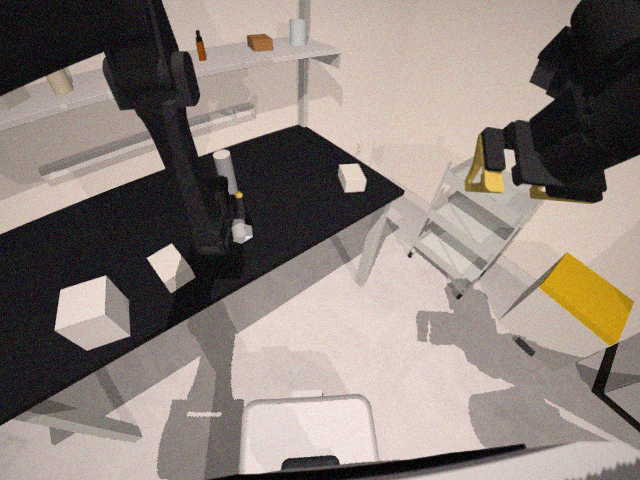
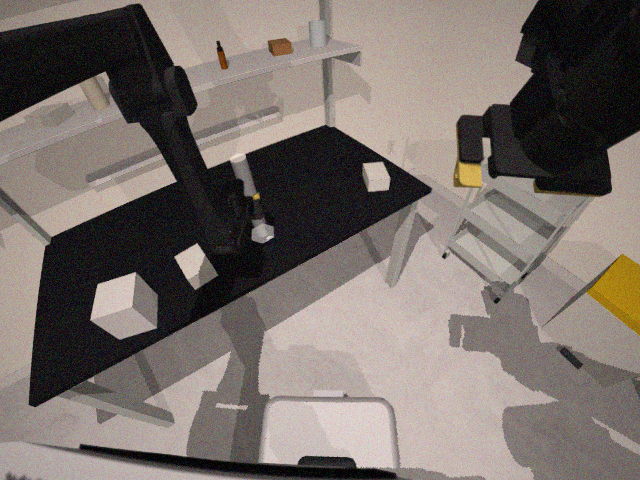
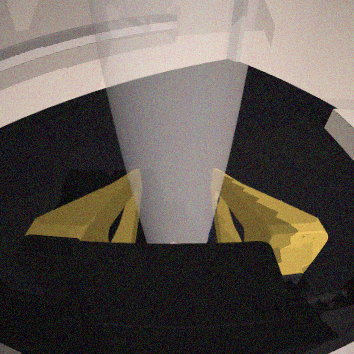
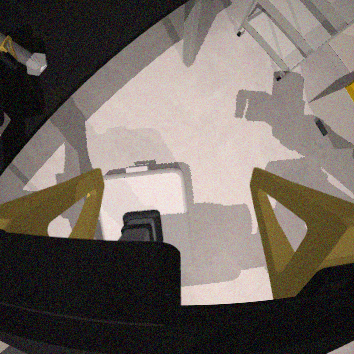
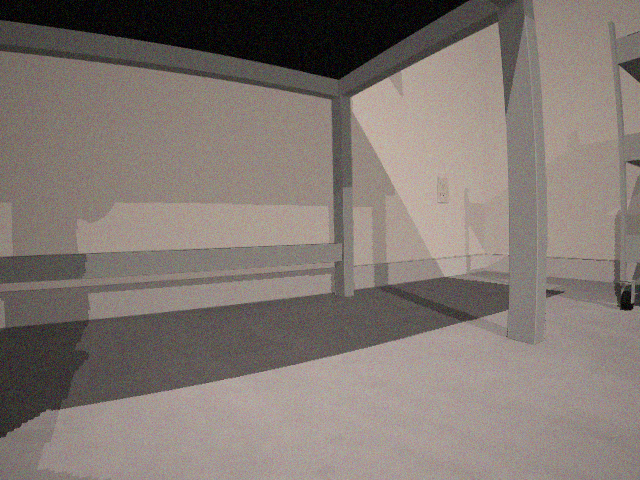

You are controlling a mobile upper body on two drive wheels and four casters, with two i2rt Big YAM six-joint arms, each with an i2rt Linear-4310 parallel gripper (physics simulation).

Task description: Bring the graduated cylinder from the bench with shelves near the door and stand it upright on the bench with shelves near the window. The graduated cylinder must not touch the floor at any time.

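Frame: origin at the left arm's base, x up, y left, z back, level; centimetres.
Seen in the pictures: left gripper, between the fingertips: (image 1: 232,193) (image 2: 252,194) (image 3: 175,176) (image 4: 3,38); right gripper, between the fingertips: (image 1: 499,190) (image 2: 495,184) (image 4: 176,175).
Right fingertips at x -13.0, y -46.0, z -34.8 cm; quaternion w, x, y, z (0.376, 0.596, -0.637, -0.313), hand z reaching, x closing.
Offsets run from my right fingertips to a thing's top centre. "spot": to the spot under its first point. Level surfaces: height alone.
The clear grey graduated cylinder @[dz -40.6, dx -19.5, dy +45.8 cm] (image 1: 225,167) (image 2: 246,178) (image 3: 175,130) is between the yellow fingers of my left gripper (image 1: 236,198) (image 2: 254,198) (image 3: 175,176), which is shut on it. Its hexagonal foot @[spot: dz -38.9, dx -48.7, dy +44.7 cm] (image 1: 241,232) (image 2: 262,233) (image 4: 36,64) points down over the black top of a bench with shelves @[dx -51.7 cm] (image 1: 294,170) (image 2: 320,170). The cylinder looks close to upright; whether the foot touches the bench top I cannot tell. My right gripper (image 1: 516,190) (image 2: 511,183) (image 4: 176,175) is open and empty, right of the bench. Neither a door nor a window shows.
White blocks @[dz -7.3, dx -38.8, dy +80.2 cm] (image 1: 93,312) @[dz -24.7, dx -46.0, dy +65.1 cm] (image 1: 171,267) @[dz -70.0, dx -46.0, dy +2.3 cm] (image 1: 352,177) stand on the bench. A brown bottle @[spot: dz -80.2, dx -1.5, dy +57.6 cm] (image 1: 200,46), an orange-brown box @[spot: dz -93.1, dx -3.0, dy +38.8 cm] (image 1: 260,42) and a pale cylinder @[spot: dz -103.2, dx -1.0, dy +25.0 cm] (image 1: 297,32) stand on the shelf @[dx -6.0 cm] (image 1: 232,59). A step ladder (image 1: 465,235) and a yellow-topped box @[dz -24.3, dx -83.0, dy -122.5 cm] (image 1: 586,297) are at right.
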